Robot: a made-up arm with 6 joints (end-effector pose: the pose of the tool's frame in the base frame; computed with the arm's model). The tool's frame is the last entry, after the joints. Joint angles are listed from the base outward.
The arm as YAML. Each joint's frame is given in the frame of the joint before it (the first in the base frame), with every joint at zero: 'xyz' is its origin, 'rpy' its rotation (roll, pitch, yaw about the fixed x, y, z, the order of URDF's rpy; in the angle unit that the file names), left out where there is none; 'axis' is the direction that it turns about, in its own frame. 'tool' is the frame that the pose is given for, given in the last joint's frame.
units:
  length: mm
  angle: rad
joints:
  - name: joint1
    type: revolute
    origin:
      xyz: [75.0, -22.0, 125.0]
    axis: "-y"
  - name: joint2
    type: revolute
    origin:
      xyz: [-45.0, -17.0, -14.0]
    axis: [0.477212, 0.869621, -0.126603]
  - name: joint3
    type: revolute
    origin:
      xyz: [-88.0, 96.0, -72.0]
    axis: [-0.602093, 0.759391, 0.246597]
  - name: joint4
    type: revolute
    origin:
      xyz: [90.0, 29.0, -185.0]
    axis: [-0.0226, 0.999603, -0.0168]
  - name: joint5
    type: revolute
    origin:
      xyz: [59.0, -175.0, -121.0]
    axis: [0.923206, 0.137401, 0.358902]
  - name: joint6
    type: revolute
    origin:
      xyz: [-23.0, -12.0, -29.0]
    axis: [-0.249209, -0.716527, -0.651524]
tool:
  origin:
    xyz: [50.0, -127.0, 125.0]
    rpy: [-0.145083, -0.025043, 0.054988]
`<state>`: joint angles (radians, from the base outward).
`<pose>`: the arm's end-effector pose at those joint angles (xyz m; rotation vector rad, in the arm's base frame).
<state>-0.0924 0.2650 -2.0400 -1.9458 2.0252 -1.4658</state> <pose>-0.0205 -0.0214 0.1249 -1.8437 -1.0175 0.7644</pose>
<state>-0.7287 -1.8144 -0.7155 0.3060 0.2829 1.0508</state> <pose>0.3301 -0.1881 0.0428 0.2450 -1.5893 -0.0158</pose>
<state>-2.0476 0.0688 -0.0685 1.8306 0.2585 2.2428</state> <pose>0.0641 -0.0174 0.3069 -1.4120 1.7482 1.1198</pose>
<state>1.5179 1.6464 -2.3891 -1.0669 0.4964 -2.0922</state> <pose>0.1926 -0.2820 0.0452 0.1199 -1.8265 0.0774</pose>
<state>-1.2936 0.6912 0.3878 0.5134 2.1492 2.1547</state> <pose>-0.1444 -0.1637 0.4402 1.3505 -2.4315 1.3637</pose>
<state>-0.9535 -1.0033 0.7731 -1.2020 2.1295 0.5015</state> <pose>0.2698 -0.2441 -0.1782 0.9474 0.5975 1.1085</pose>
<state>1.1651 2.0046 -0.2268 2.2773 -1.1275 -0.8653</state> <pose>-0.2188 0.1038 -0.1578 0.3022 -1.9515 -2.1932</pose>
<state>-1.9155 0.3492 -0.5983 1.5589 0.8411 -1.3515</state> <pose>-0.2660 0.1936 0.4366 -2.1079 -0.9374 1.2717</pose>
